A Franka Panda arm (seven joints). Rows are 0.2 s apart.
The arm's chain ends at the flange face. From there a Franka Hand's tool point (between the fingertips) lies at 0.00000 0.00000 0.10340 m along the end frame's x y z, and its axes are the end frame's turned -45 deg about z.
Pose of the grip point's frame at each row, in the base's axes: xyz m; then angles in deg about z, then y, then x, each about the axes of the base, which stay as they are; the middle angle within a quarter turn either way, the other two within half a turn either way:
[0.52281 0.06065 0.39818 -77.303 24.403 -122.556]
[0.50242 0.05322 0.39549 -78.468 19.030 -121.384]
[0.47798 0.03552 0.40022 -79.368 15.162 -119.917]
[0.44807 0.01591 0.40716 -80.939 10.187 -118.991]
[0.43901 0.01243 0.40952 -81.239 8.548 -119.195]
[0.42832 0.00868 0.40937 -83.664 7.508 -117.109]
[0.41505 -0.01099 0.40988 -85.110 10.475 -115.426]
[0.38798 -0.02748 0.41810 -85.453 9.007 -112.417]
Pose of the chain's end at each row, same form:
[0.48009 -0.01872 0.44885 -32.303 24.403 -122.556]
[0.46871 -0.03023 0.44639 -33.468 19.030 -121.384]
[0.45094 -0.05098 0.45000 -34.368 15.162 -119.917]
[0.42978 -0.07311 0.45649 -35.939 10.187 -118.991]
[0.42364 -0.07683 0.45940 -36.239 8.548 -119.195]
[0.41481 -0.08257 0.45608 -38.664 7.508 -117.109]
[0.39625 -0.10282 0.45353 -40.110 10.475 -115.426]
[0.37179 -0.12189 0.45704 -40.453 9.007 -112.417]

